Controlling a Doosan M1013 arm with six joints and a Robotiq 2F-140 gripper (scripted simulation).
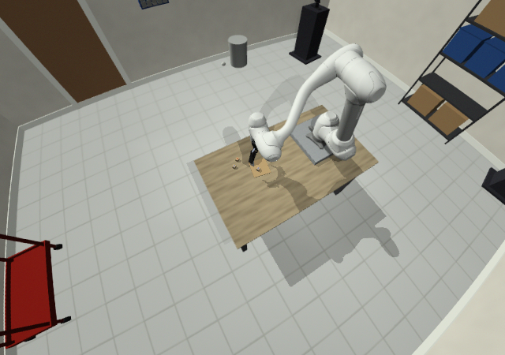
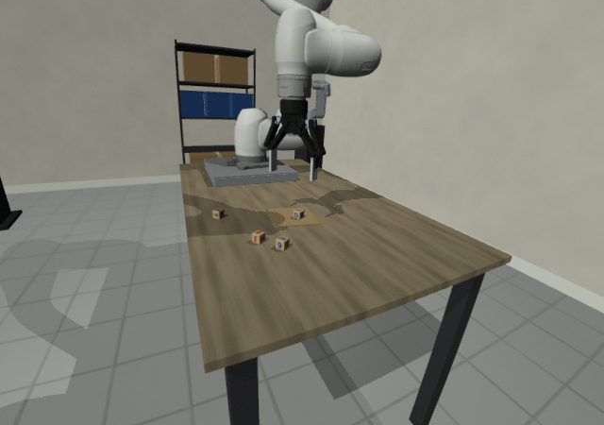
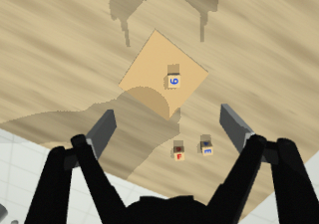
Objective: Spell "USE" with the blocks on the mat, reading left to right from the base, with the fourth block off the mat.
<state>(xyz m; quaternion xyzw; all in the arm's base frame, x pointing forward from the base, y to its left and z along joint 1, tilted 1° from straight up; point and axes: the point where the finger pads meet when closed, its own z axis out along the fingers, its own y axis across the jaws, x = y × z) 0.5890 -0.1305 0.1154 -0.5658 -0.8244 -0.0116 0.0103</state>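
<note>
The tan mat is 15 cm below my hand, 2 cm to the left of it and 2 cm behind it.
</note>
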